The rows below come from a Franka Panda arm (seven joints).
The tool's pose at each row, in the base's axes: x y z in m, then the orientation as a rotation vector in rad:
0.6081, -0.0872, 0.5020, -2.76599, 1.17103, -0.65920
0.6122, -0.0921, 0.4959, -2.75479, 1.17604, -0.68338
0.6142, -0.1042, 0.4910, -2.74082, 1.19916, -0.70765
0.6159, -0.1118, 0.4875, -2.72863, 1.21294, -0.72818
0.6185, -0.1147, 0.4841, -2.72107, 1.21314, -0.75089
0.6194, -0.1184, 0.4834, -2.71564, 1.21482, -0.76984
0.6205, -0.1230, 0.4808, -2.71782, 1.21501, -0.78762
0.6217, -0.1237, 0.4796, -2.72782, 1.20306, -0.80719
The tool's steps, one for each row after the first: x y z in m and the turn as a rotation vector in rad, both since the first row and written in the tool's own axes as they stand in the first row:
0.0038, 0.0021, 0.0077, 0.00805, 0.01474, 0.00578
0.0117, 0.0104, 0.0142, 0.00943, 0.03209, 0.02182
0.0168, 0.0154, 0.0189, 0.01343, 0.04586, 0.03259
0.0192, 0.0165, 0.0233, 0.02021, 0.05979, 0.03435
0.0221, 0.0187, 0.0247, 0.02430, 0.07187, 0.03615
0.0250, 0.0218, 0.0280, 0.02286, 0.08423, 0.03390
0.0258, 0.0217, 0.0296, 0.02094, 0.09718, 0.02203

